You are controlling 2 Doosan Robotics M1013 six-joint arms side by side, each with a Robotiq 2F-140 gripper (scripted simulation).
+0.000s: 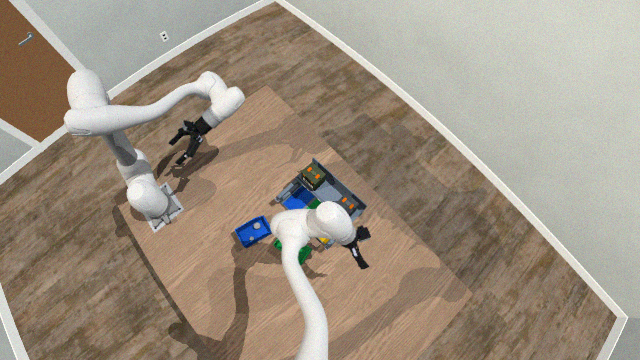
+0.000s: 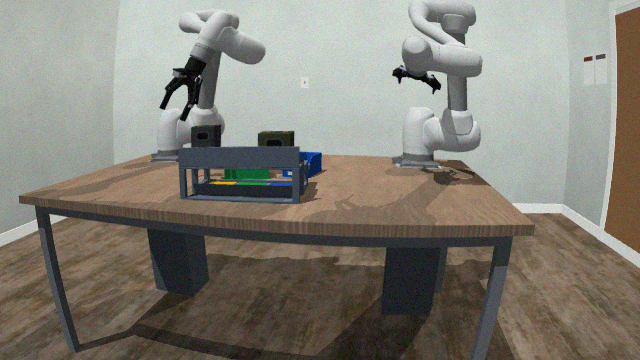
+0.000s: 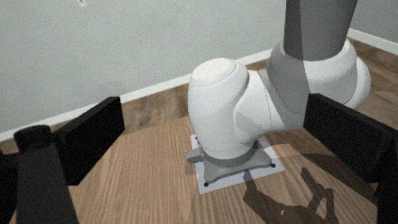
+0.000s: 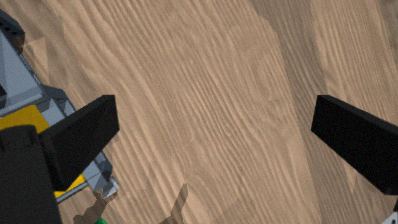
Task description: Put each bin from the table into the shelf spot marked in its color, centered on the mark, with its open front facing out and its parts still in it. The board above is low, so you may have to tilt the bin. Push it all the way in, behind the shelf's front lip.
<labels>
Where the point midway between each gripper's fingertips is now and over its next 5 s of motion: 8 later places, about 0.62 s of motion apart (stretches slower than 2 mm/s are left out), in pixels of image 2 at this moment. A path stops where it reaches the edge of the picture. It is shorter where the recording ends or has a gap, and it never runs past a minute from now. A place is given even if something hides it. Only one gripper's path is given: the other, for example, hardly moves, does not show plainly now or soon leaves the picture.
The right gripper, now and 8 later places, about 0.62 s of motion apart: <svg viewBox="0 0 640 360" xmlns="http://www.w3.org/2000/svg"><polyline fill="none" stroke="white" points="171,114 137,112 119,110 109,108 106,107 104,109 99,113 93,119 87,130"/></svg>
</labels>
